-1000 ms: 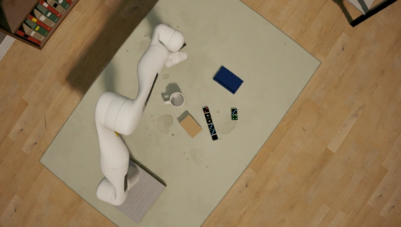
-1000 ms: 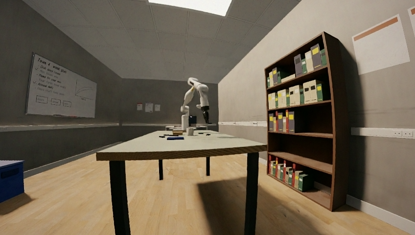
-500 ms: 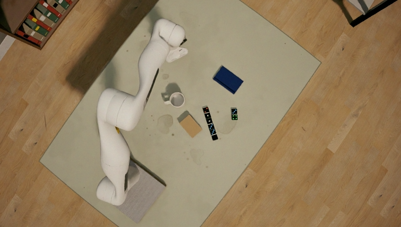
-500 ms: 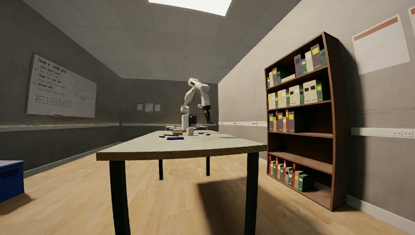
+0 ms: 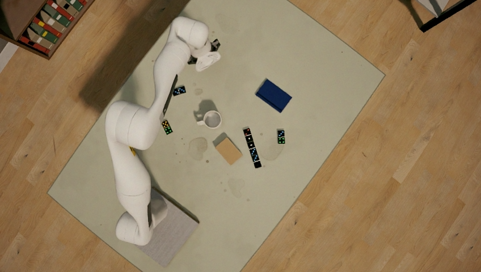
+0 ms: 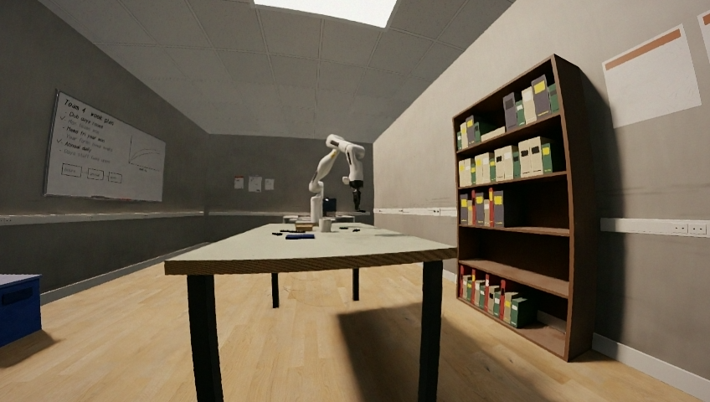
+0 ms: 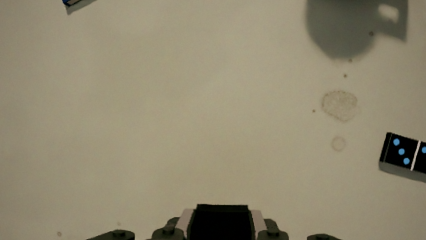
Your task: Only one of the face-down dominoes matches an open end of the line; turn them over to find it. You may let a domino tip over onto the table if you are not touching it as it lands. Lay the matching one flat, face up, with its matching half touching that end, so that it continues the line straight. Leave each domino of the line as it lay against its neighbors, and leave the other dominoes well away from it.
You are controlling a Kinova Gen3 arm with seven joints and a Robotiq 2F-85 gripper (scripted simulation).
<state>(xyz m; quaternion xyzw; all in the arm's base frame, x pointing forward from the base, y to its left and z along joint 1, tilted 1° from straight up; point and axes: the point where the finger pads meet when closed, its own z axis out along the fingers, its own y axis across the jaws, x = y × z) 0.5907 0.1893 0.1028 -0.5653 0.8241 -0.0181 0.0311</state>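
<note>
Right now my hand is 10 mm short of the domino, 10 mm to the right of it and 20 mm above it. From my hand the other things lie so: white mug 170 mm behind, 150 mm to the right, 110 mm below; then tan block 230 mm behind, 280 mm to the right, 120 mm below.
</note>
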